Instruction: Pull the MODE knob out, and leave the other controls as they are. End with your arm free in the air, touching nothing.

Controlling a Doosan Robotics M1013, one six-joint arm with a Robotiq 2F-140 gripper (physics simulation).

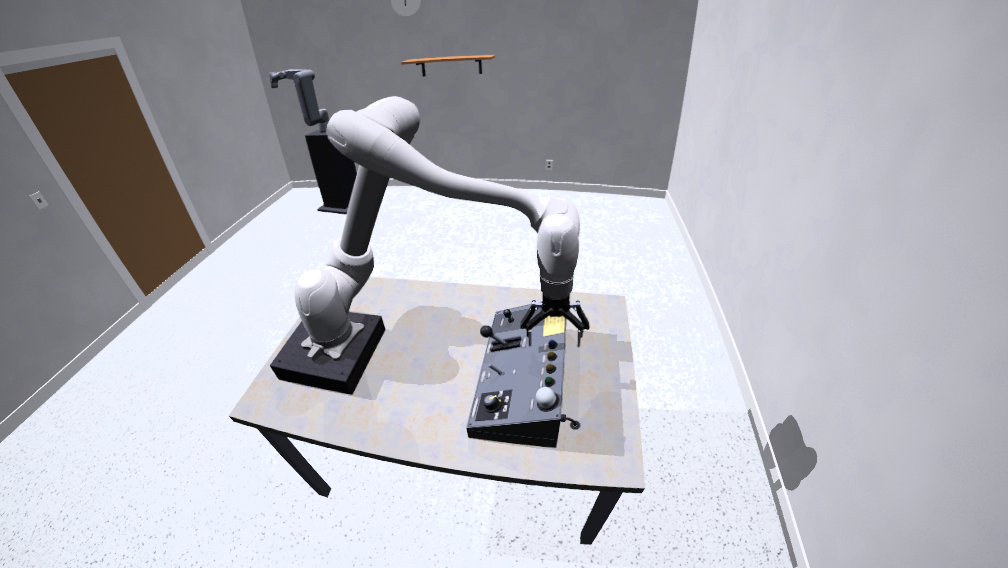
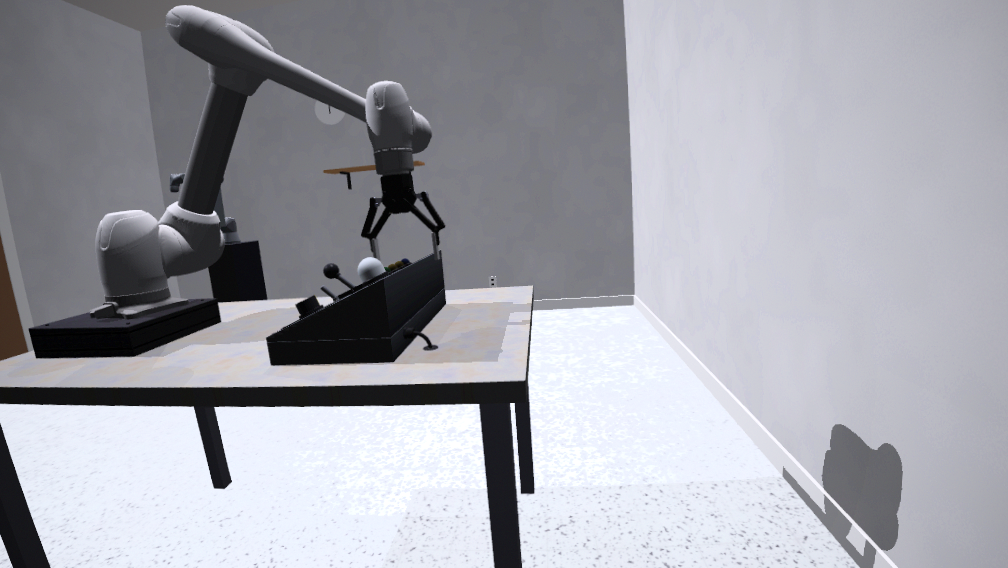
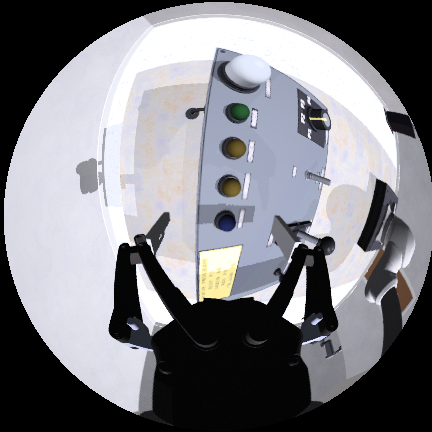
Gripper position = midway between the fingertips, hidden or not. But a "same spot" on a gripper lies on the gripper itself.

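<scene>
You can see my gripper in image 1, in image 3 and in image 2 [407, 262]. On my gripper, [image 3: 125, 325] and [image 1: 576, 309] are the same spot. There's a sloped grey control panel too, and on it [image 2: 374, 322] is the same spot as [image 1: 548, 433].
</scene>
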